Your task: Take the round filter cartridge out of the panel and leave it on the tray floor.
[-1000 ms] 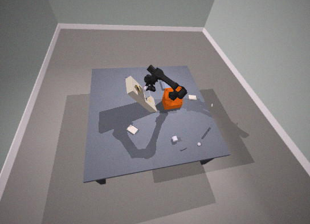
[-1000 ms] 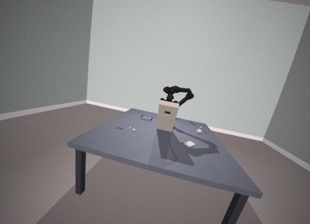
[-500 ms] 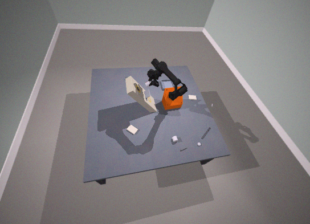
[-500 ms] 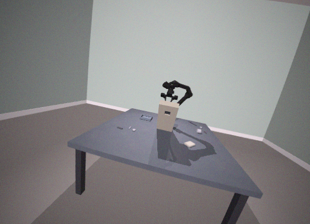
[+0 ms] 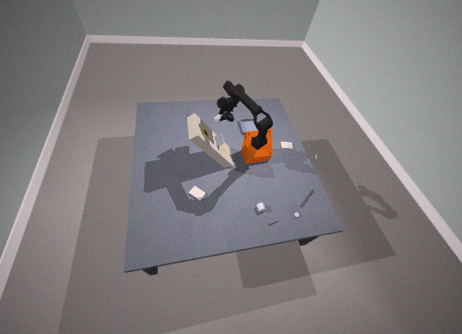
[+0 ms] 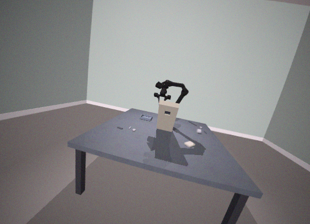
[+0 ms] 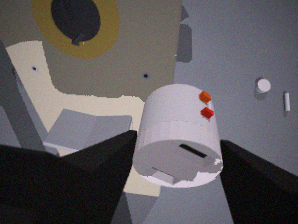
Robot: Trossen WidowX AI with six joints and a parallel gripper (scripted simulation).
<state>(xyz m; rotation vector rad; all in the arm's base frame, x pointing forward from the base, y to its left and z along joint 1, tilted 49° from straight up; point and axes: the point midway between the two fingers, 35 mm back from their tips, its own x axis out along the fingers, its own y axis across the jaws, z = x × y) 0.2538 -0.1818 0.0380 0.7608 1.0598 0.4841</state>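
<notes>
Right now the shallow frame is 31 cm behind my gripper tip, 19 cm to the right of it and 30 cm below it. The rest, counted from my gripper tip: white round filter cartridge right at my gripper tip.
</notes>
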